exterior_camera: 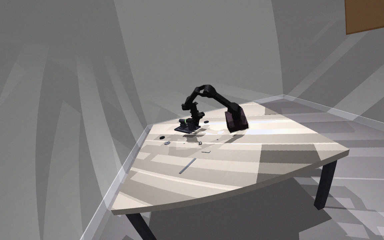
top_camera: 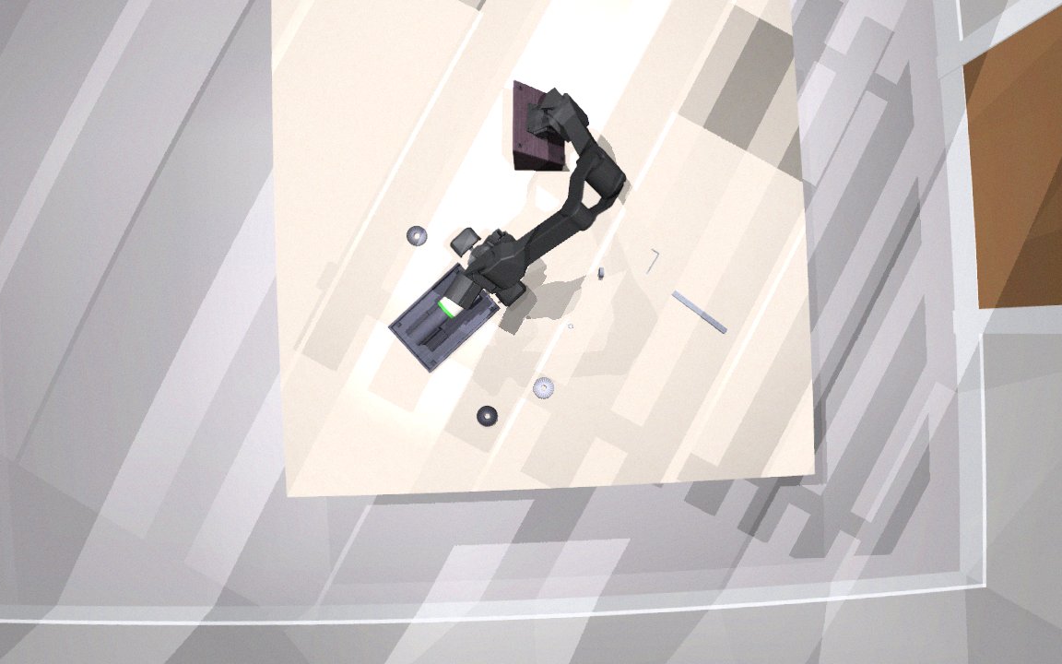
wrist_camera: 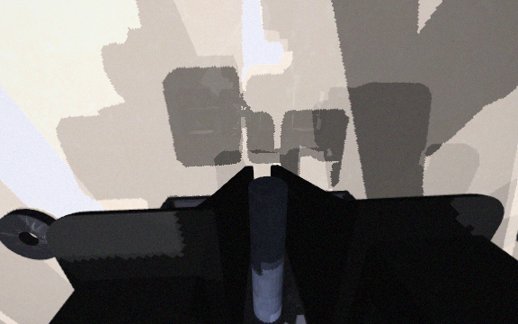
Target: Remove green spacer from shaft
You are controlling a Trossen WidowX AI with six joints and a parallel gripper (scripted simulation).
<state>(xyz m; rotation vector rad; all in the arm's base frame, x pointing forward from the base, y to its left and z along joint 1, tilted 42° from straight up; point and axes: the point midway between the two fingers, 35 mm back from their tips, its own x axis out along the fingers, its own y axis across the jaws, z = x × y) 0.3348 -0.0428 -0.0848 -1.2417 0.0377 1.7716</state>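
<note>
Right now my gripper tip is 50 mm to the left of the grey shaft, 50 mm short of it and 30 mm below it. The rest, counted from my gripper tip: green spacer: 100 mm ahead, 90 mm to the right, 30 mm above; grey metal bar: 510 mm to the left, 60 mm ahead, 40 mm below; white spacer: 80 mm to the right, 80 mm ahead, 30 mm above.
</note>
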